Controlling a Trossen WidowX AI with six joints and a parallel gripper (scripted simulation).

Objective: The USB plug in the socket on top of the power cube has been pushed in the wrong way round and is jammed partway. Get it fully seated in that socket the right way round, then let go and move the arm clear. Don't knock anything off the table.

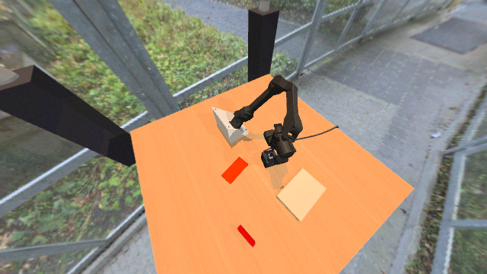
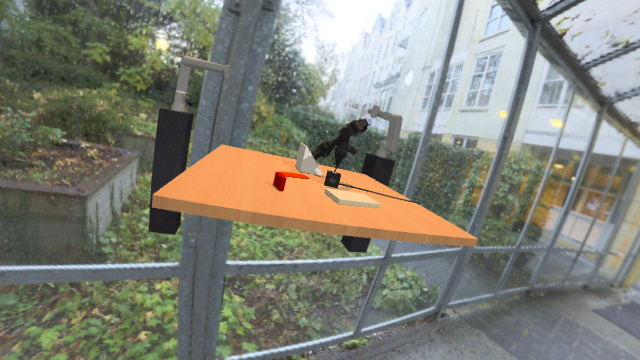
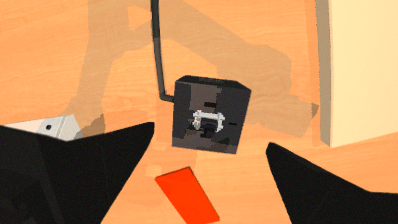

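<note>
Right now the grey USB plug is 3 cm below my gripper tip. Also, from my gripper tip: red bar (35 cm to the right, 21 cm ahead, 9 cm below).
</note>
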